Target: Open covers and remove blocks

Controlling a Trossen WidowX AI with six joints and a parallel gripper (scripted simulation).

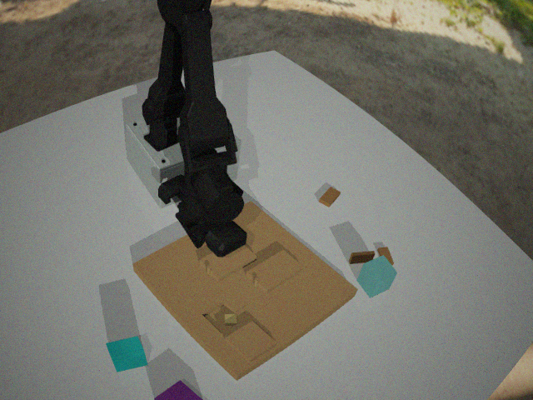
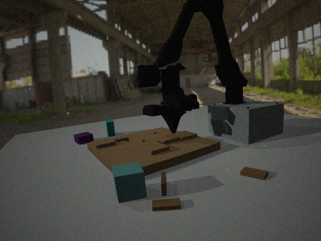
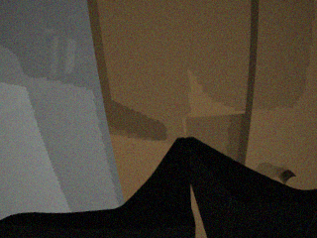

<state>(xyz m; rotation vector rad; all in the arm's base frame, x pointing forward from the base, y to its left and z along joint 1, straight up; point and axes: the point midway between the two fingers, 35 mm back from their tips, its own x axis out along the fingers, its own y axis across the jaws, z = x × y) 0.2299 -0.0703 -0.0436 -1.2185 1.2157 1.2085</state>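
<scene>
My gripper tip is 11 cm short of the tan puzzle board and 1 cm above it. Round my gripper tip: teal block (26 cm to the right, 13 cm ahead); brown slab (33 cm to the left, 3 cm ahead, 2 cm below); teal cube (26 cm ahead, 22 cm to the left).
</scene>
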